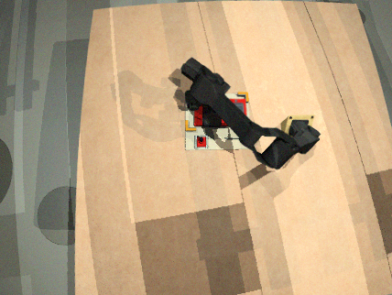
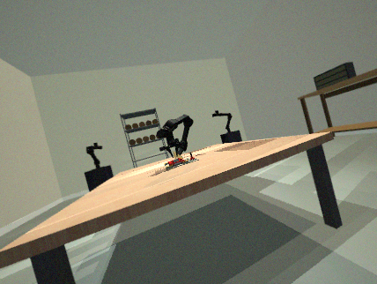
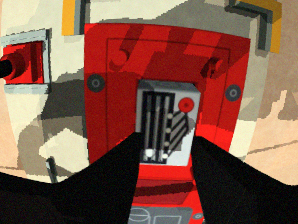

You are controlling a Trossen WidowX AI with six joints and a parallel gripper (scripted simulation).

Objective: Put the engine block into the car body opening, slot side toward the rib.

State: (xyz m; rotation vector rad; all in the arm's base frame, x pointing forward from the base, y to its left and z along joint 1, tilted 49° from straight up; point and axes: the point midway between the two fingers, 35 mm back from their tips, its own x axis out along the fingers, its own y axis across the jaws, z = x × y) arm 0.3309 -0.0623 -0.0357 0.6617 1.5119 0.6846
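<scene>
The engine block is 3 cm below my gripper tip.
</scene>
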